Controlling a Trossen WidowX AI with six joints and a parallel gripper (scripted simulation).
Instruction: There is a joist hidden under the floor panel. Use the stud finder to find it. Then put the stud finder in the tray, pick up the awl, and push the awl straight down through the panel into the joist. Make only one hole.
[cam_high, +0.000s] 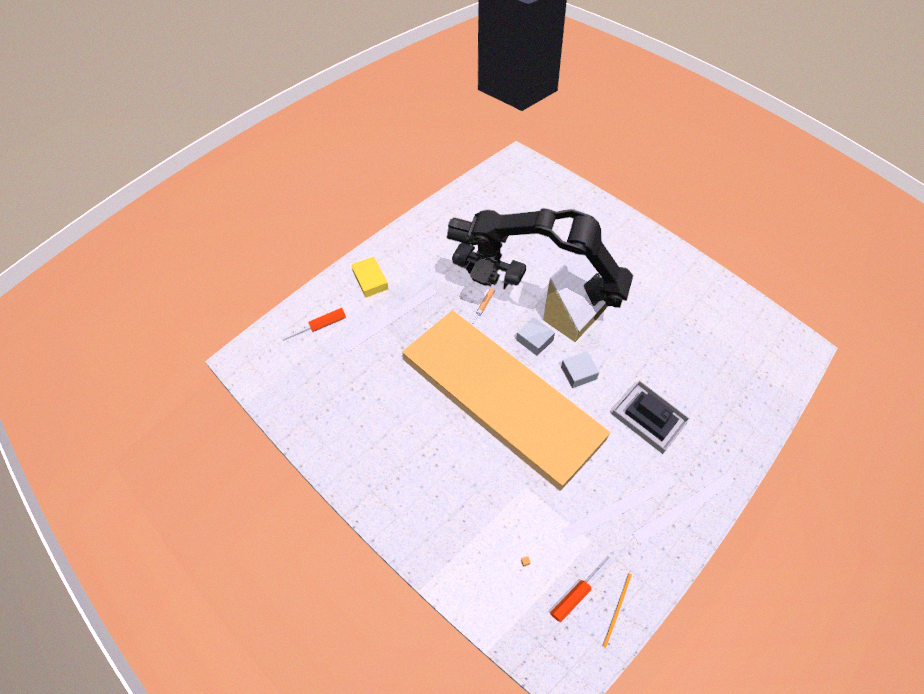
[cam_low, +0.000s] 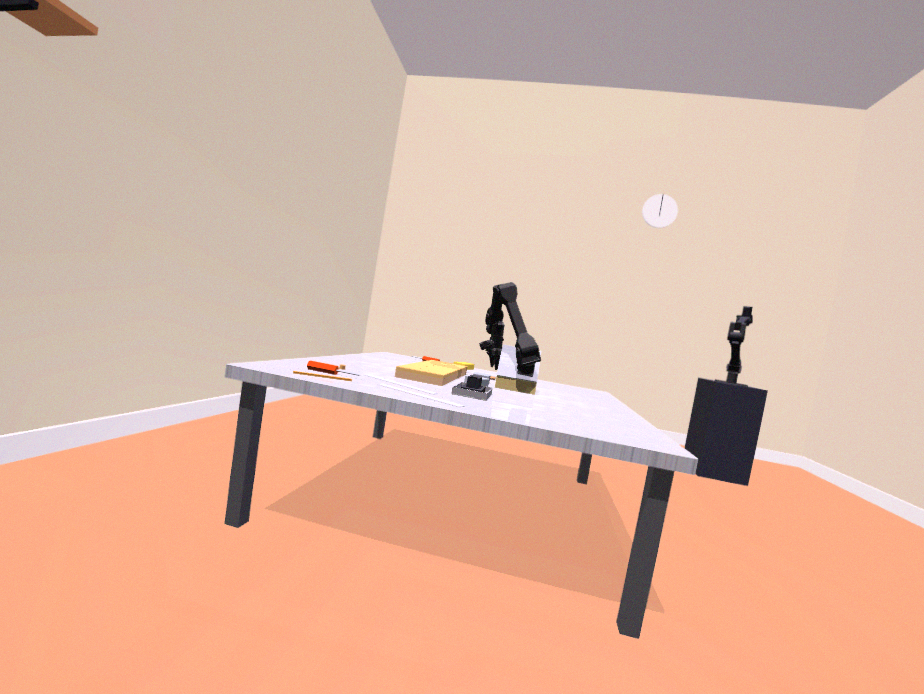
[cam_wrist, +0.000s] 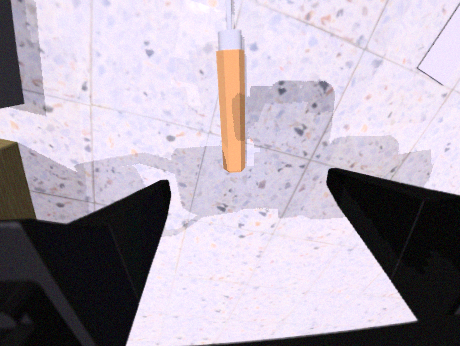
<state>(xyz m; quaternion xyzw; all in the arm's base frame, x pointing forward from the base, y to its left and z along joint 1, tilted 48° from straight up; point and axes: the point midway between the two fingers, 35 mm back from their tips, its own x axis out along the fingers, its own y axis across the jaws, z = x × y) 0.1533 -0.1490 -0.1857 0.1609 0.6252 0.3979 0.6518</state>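
Right now my gripper tip is 60 mm short of the awl, 20 mm to the right of it and 40 mm above it. Also, from my gripper tip: stud finder 10 mm ahead, 570 mm to the left; then grey tray 10 mm ahead, 560 mm to the left, 40 mm below; then yellow block 190 mm ahead, 280 mm to the right, 40 mm below.
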